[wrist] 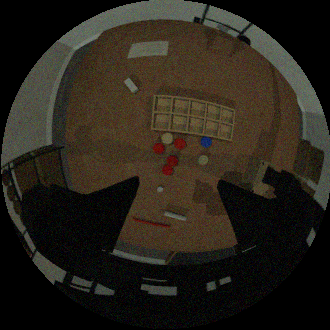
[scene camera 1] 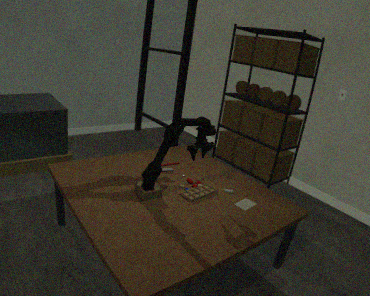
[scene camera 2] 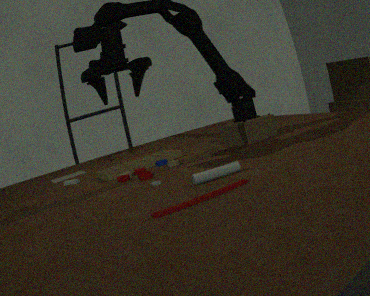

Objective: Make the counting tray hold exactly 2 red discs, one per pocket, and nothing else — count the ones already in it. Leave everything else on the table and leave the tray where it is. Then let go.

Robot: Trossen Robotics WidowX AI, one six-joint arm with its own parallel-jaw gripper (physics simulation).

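Note:
The counting tray point(scene camera 1: 199, 198) point(scene camera 2: 107, 176) point(wrist: 153, 114) has two rows of pockets, and they look empty in the wrist view. Several red discs lie on the table beside its long side: one red disc point(wrist: 159, 148), another red disc point(wrist: 180, 144) close to the tray, and two touching or nearly touching, a red disc point(wrist: 172, 161) and a red disc point(wrist: 168, 170). A blue disc point(scene camera 2: 161, 163) point(wrist: 206, 142) and two pale discs, one pale disc point(wrist: 167, 138) and another pale disc point(wrist: 203, 160), lie near them. My gripper point(scene camera 1: 201, 154) point(scene camera 2: 121, 100) point(wrist: 179, 182) is open and empty, high above the table.
A small white disc point(scene camera 2: 156, 183) point(wrist: 160, 189), a white cylinder point(scene camera 2: 216, 172) point(wrist: 175, 216) and a red rod point(scene camera 2: 200, 199) point(wrist: 151, 222) lie on the discs' side of the tray. A white block point(scene camera 1: 228, 190) point(wrist: 131, 85) and a pale sheet point(scene camera 1: 245, 204) point(wrist: 148, 49) lie beyond the tray's end.

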